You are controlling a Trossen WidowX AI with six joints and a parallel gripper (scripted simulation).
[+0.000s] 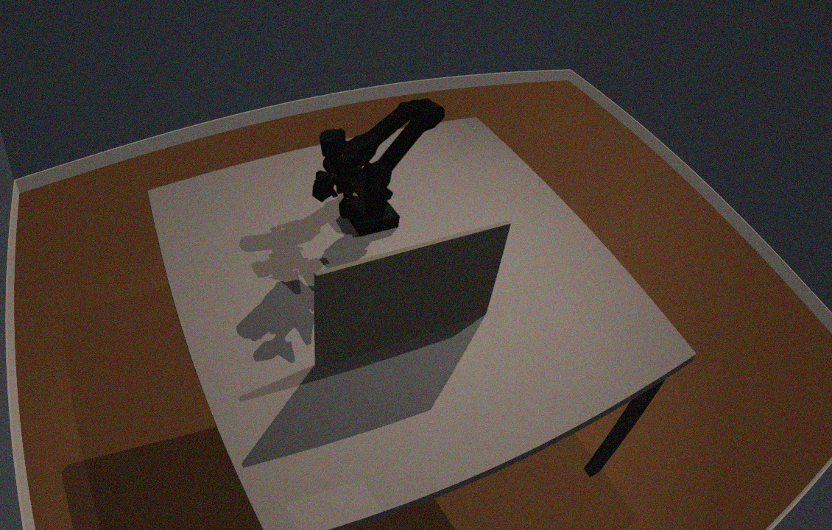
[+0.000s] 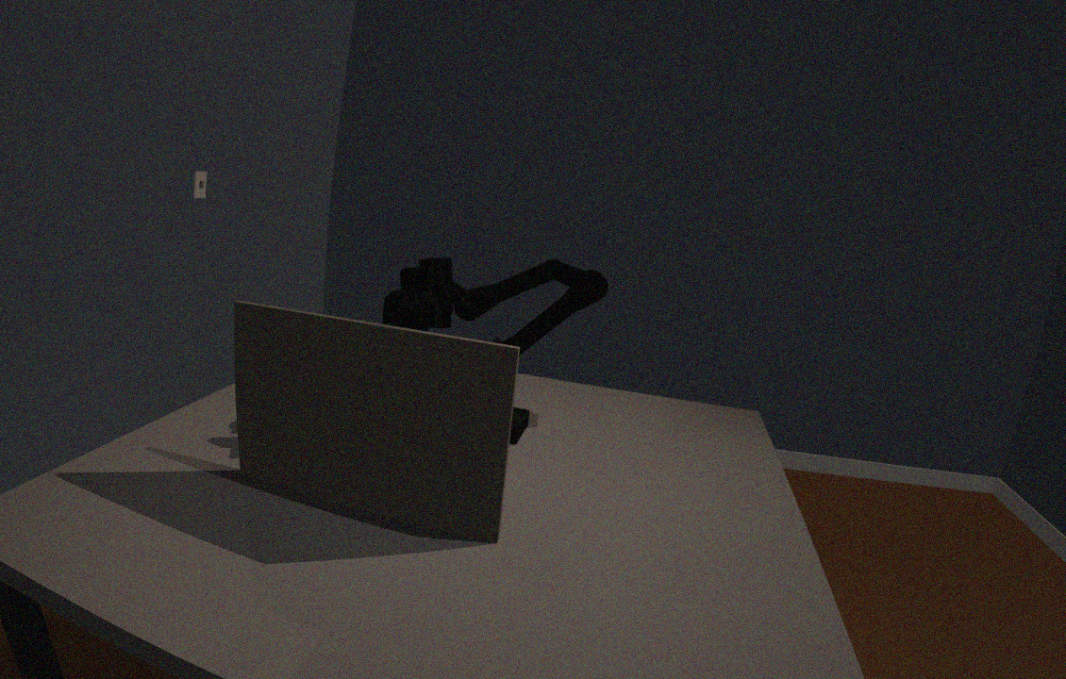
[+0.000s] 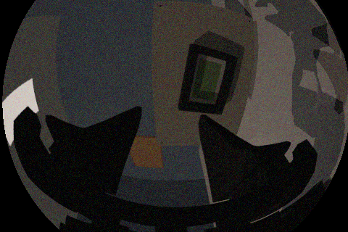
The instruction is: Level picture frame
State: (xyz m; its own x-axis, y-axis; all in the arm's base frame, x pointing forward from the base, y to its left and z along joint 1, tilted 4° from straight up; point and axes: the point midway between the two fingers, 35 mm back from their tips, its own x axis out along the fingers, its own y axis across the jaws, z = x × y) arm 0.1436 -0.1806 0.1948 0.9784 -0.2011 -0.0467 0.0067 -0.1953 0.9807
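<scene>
Right now my gripper tip is 21 cm short of the dark picture frame, 9 cm above it and 3 cm to the left of it. The rest, counted from my gripper tip: wall panel: 22 cm ahead, 10 cm below, 2 cm to the right.
</scene>
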